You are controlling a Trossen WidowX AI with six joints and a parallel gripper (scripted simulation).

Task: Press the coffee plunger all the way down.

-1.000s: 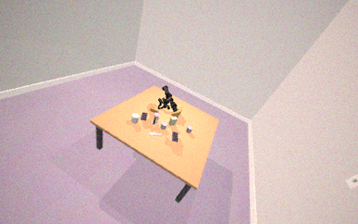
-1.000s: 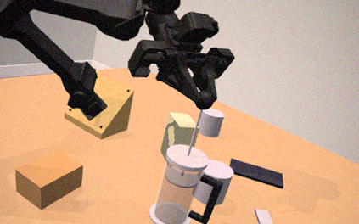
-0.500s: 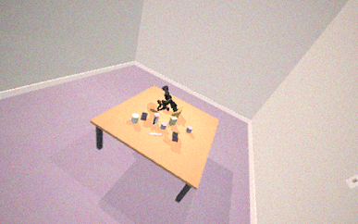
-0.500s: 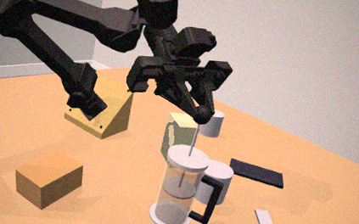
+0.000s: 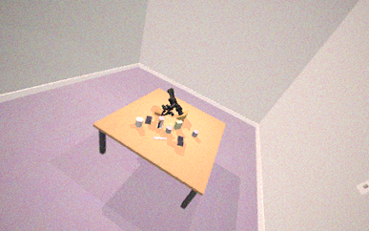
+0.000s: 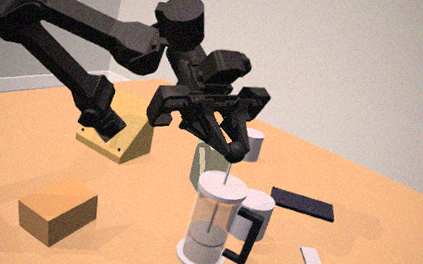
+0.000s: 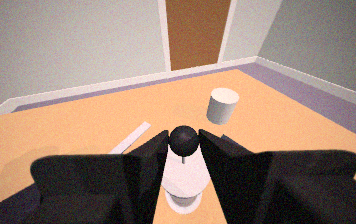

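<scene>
The coffee press is 10 mm to the left of my gripper tip and 100 mm below it. Also, from my gripper tip: orange box 190 mm behind, 160 mm to the right, 170 mm below.
</scene>
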